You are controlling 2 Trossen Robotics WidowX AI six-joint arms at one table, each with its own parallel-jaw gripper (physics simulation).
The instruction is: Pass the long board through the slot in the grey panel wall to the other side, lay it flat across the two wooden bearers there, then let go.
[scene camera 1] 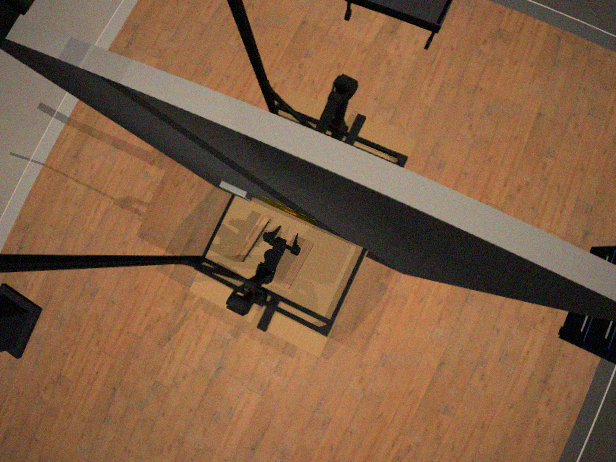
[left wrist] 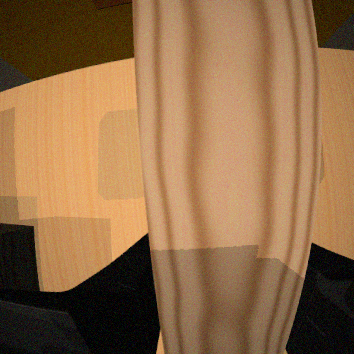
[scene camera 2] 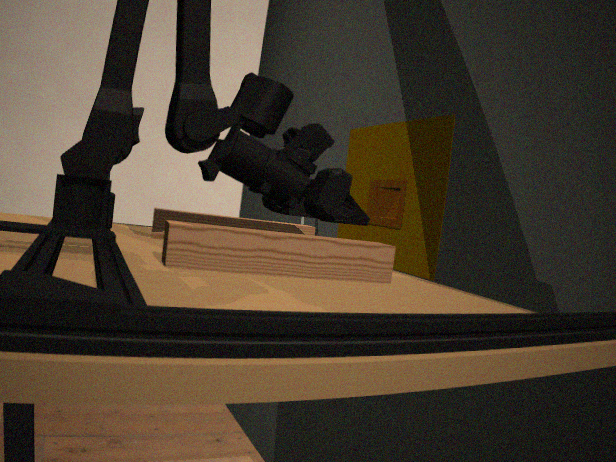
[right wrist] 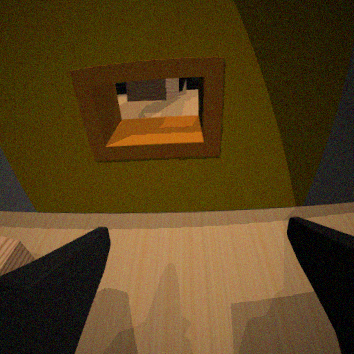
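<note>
In the left wrist view the long board (left wrist: pixel 230 125) runs away between the fingers of my left gripper (left wrist: pixel 208 227), shut on it. A dark end that looks like the board's (right wrist: pixel 146 91) shows beyond the slot in the right wrist view. The slot's brown frame (right wrist: pixel 212 110) (scene camera 2: pixel 373 205) sits in a yellow plate (right wrist: pixel 165 187) (scene camera 2: pixel 427 150) on the grey panel wall (scene camera 2: pixel 550 150) (scene camera 1: pixel 300 145). My right gripper (scene camera 1: pixel 288 232) (right wrist: pixel 199 232) is open and empty, facing the slot. One bearer (scene camera 2: pixel 280 252) (scene camera 1: pixel 302 265) lies nearer scene camera 2; the other bearer (scene camera 2: pixel 210 219) (scene camera 1: pixel 255 239) lies behind it.
The right arm (scene camera 2: pixel 250 160) reaches above the bearers on the wooden table (scene camera 2: pixel 425 300). A black frame rail (scene camera 2: pixel 300 330) runs along the table edge. The left arm (scene camera 1: pixel 340 100) stands on the wall's other side. The wall hides part of that side in scene camera 1.
</note>
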